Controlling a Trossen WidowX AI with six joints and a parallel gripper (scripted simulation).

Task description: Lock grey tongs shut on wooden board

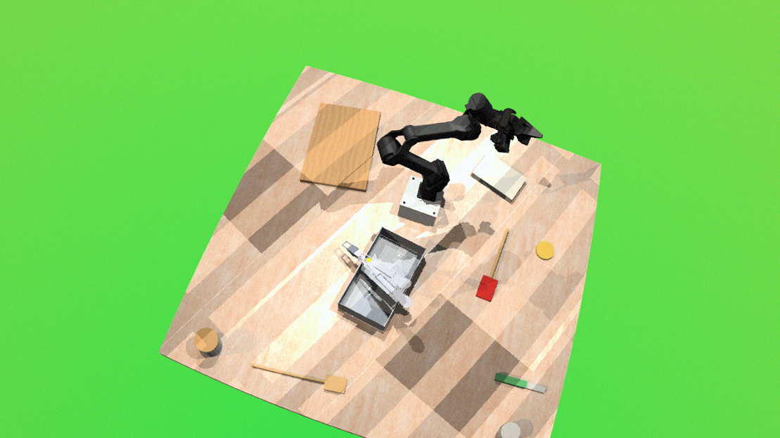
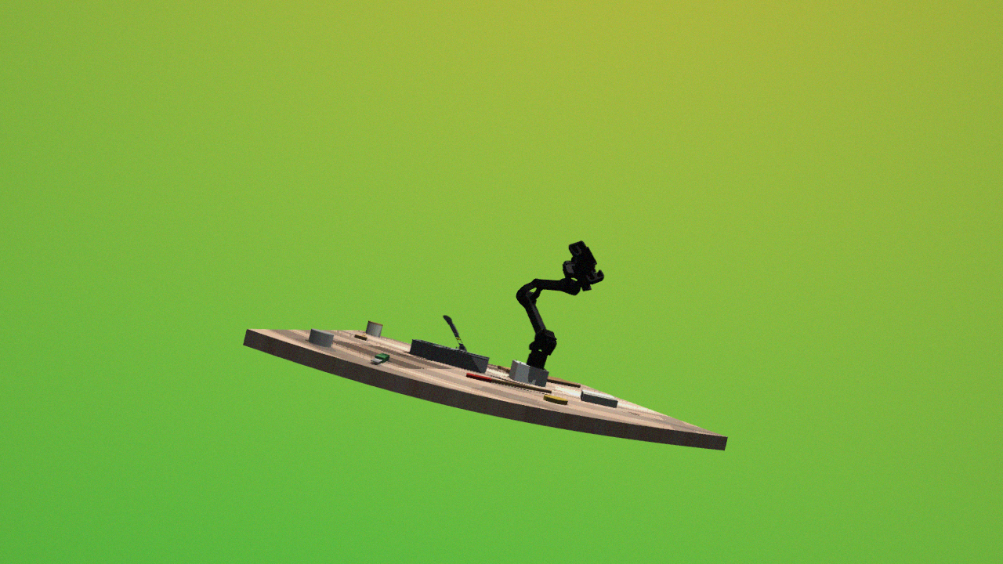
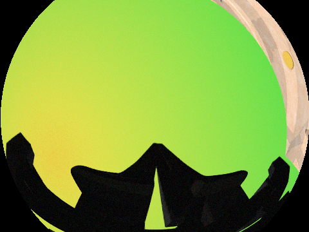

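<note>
Now: the roasting tin 49 cm below my gripper tip, 35 cm to the right of it and 33 cm ahead of it. Round my gripper tip: wooden board: 61 cm to the right, 51 cm below, 16 cm behind; white block: 51 cm below, 18 cm behind, 2 cm to the right.
</note>
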